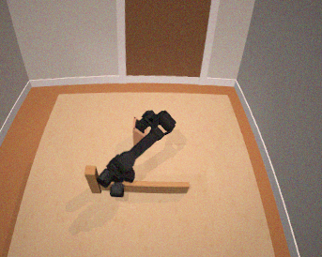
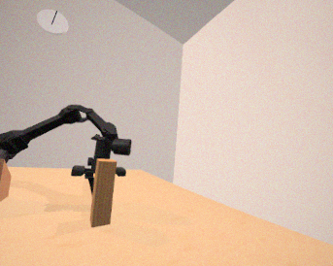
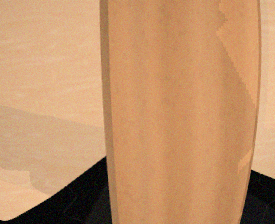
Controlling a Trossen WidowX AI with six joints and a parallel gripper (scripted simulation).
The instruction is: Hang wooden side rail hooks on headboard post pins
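The headboard post lies 12 cm to the right of my gripper tip, 5 cm above it and 1 cm ahead of it.
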